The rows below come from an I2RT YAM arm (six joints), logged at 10 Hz.
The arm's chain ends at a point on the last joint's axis. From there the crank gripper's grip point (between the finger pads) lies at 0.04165 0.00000 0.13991 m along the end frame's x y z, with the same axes.
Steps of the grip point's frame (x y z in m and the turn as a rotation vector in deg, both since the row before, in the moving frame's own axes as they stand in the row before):
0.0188 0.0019 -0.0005 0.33 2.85 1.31
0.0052 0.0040 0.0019 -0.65 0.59 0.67
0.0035 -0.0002 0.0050 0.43 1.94 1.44
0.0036 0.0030 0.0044 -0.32 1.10 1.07
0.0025 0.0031 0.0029 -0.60 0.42 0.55
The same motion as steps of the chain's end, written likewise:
0.0119 0.0017 0.0017 0.33 2.85 1.31
0.0038 0.0019 0.0023 -0.65 0.59 0.67
-0.0012 -0.0003 0.0065 0.43 1.94 1.44
0.0009 0.0014 0.0052 -0.32 1.10 1.07
0.0015 0.0012 0.0032 -0.60 0.42 0.55

